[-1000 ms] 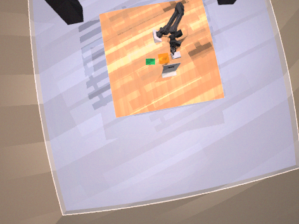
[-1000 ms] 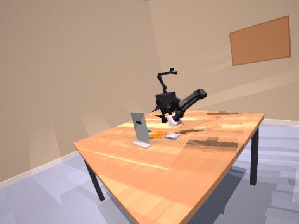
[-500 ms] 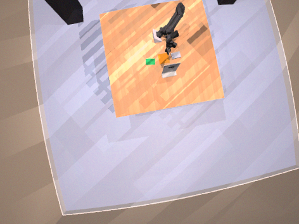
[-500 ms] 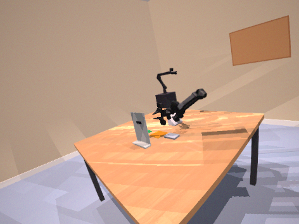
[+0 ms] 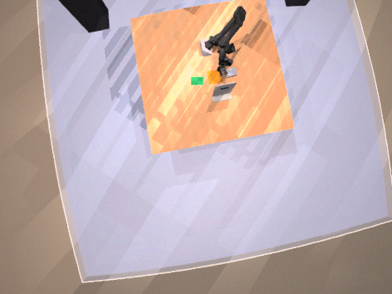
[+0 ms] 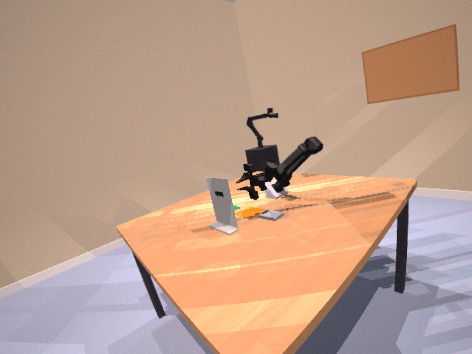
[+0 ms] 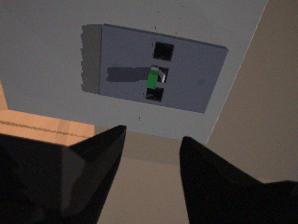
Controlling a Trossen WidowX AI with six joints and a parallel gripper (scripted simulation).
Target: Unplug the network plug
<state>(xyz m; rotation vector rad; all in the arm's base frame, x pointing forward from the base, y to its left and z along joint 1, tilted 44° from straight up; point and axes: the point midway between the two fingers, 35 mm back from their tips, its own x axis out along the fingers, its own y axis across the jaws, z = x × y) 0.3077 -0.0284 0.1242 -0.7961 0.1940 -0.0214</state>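
Right now my gripper tip is 90 mm short of the network plug. The rest, counted from my gripper tip: orange square: 170 mm below, 70 mm behind, 30 mm to the right; then grey upright panel: 110 mm ahead, 60 mm below, 10 mm to the left; then flat grey plate: 170 mm below, 120 mm to the left, 90 mm behind.
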